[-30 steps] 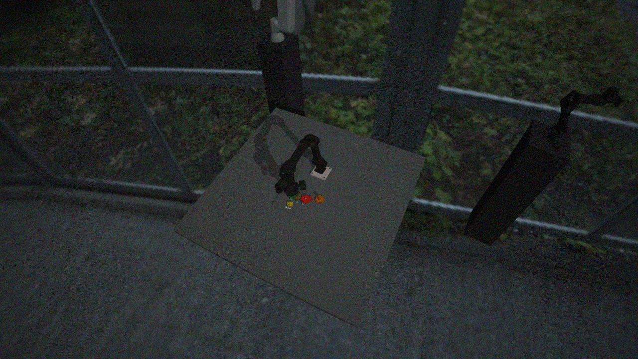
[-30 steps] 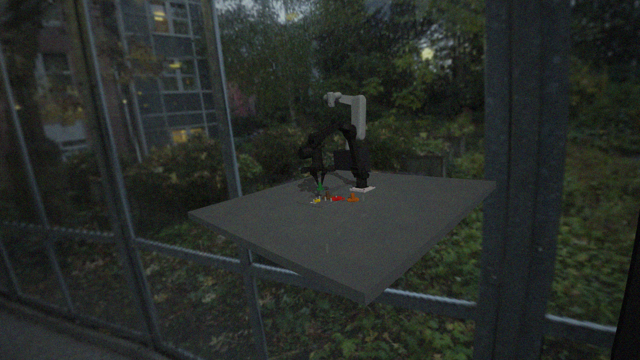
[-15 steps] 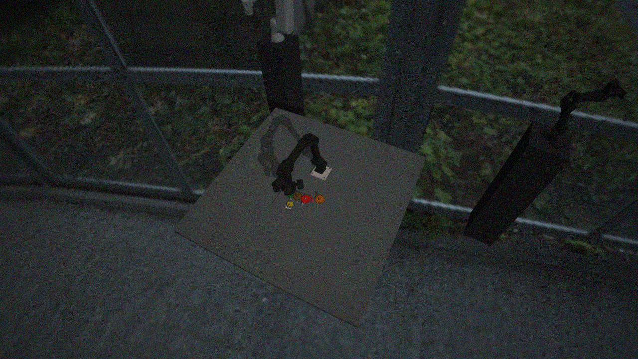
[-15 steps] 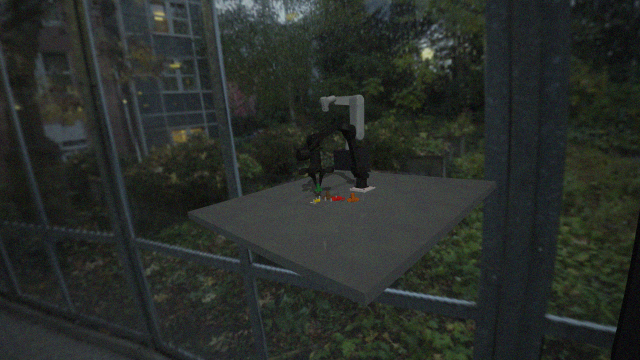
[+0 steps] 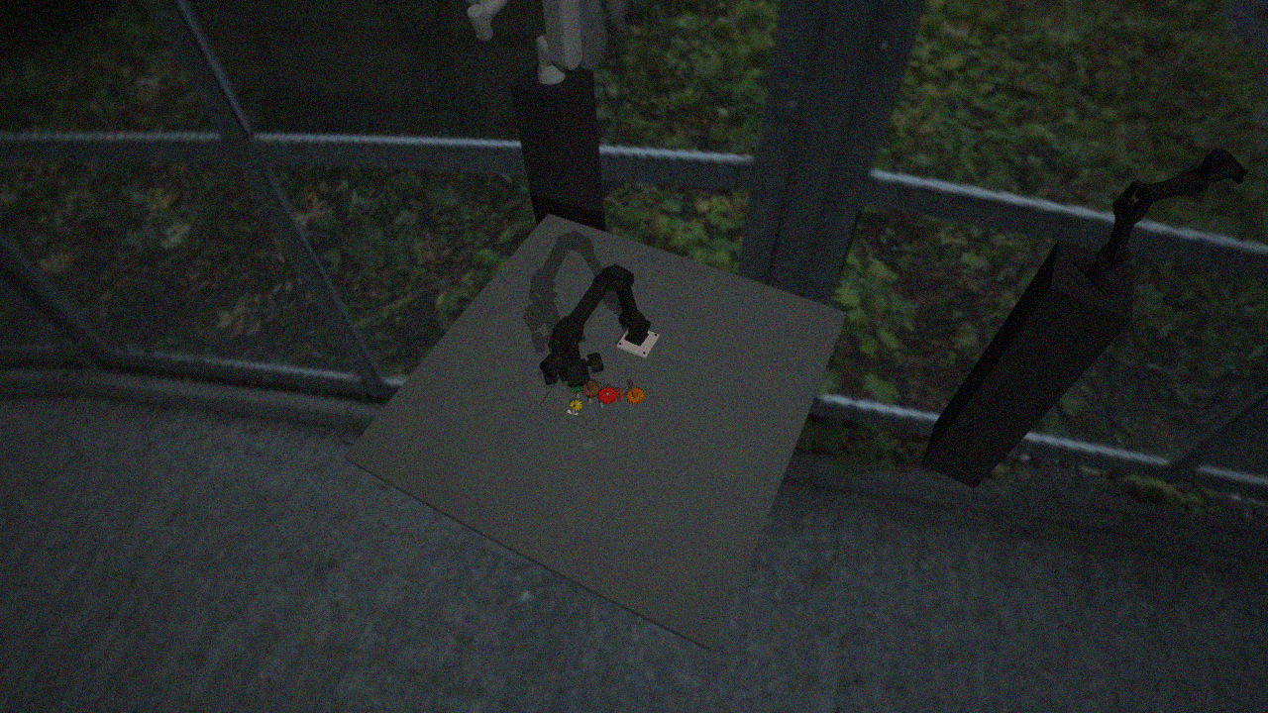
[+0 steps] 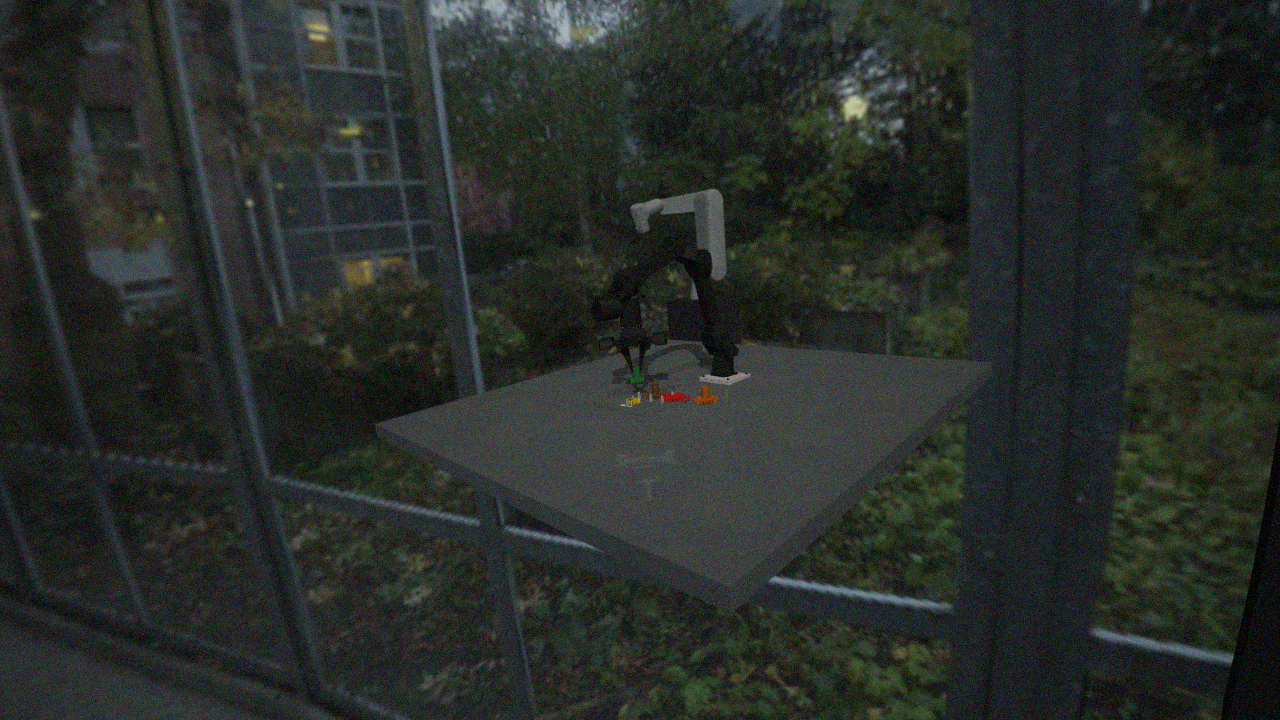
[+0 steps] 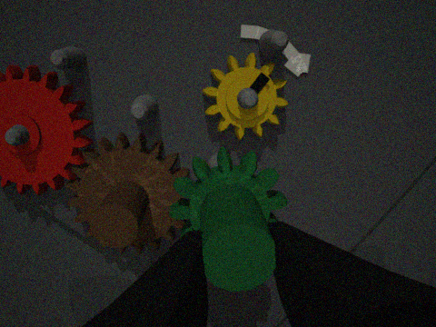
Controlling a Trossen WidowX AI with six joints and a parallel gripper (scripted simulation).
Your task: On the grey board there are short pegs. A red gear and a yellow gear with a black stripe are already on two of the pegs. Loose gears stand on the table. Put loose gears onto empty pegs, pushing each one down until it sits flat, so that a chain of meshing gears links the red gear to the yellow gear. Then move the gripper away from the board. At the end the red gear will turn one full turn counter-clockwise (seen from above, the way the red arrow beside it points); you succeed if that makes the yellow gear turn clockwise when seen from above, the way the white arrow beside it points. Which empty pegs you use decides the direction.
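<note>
The yellow gear lies 30 mm ahead of my gripper tip, 10 mm to the left of it and 70 mm below it. Also, from my gripper tip: brownish gear: 40 mm behind, 20 mm to the left, 60 mm below; green gear: 10 mm below; white arrow: 60 mm ahead, 20 mm to the left, 80 mm below.
</note>
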